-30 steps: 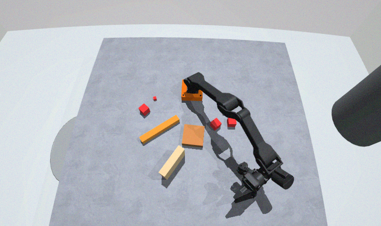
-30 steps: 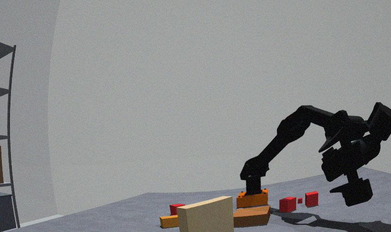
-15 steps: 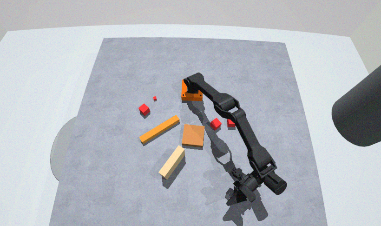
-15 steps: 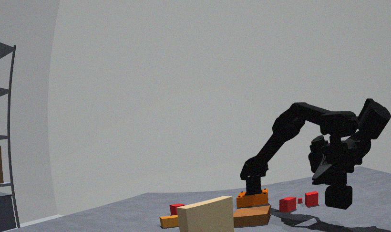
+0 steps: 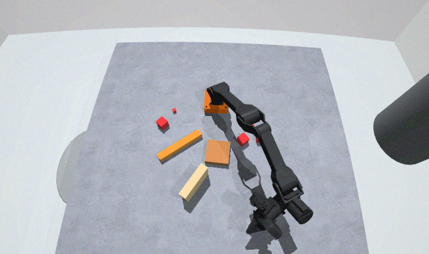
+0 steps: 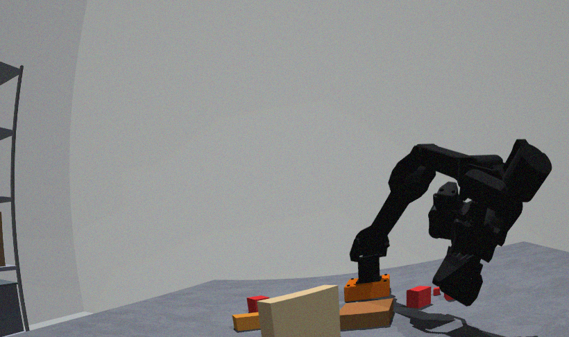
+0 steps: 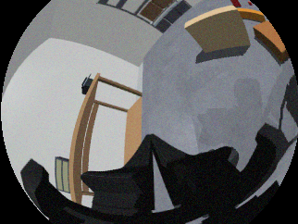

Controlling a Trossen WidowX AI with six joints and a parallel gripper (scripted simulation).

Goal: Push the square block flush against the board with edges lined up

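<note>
Right now my gripper tip is 20 cm to the left of the cream bar, 18 cm past it and 8 cm above it. From my gripper tip the other things lie so: long orange board 36 cm behind, 29 cm to the right, 12 cm below; square block 33 cm behind, 12 cm to the right, 12 cm below.
</note>
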